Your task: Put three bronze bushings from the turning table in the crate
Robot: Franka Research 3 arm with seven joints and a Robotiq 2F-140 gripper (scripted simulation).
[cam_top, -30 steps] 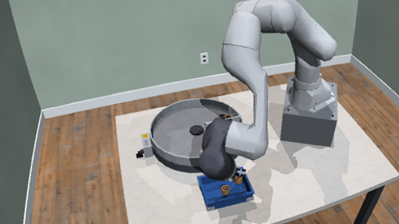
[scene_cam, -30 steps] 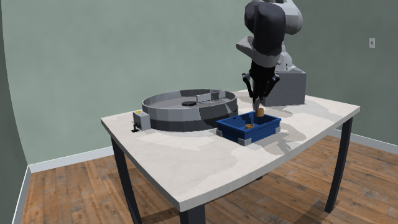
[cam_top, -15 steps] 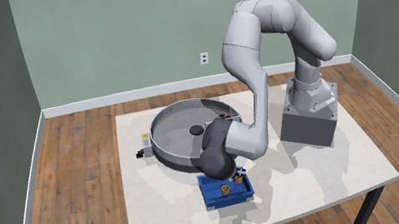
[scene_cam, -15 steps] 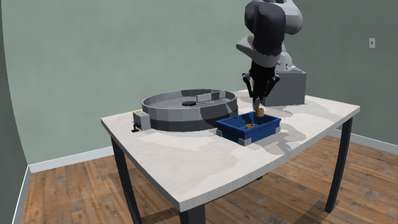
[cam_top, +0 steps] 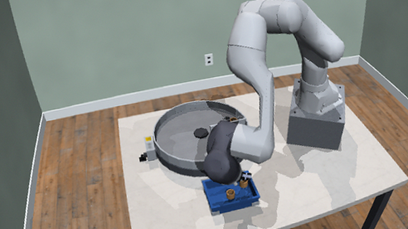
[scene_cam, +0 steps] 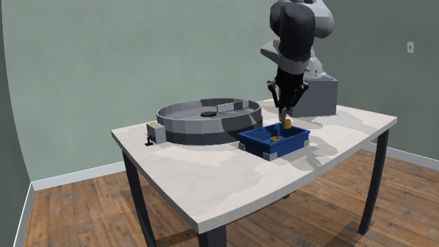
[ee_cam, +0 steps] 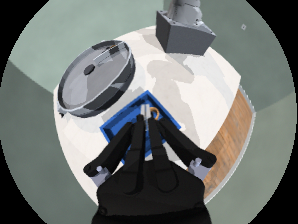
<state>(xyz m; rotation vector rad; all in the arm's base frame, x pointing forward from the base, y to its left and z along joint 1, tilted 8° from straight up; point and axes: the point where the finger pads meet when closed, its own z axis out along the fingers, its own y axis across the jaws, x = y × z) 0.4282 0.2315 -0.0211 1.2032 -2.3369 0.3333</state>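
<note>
The blue crate lies 80 mm below my hand and 30 mm ahead of it.
</note>
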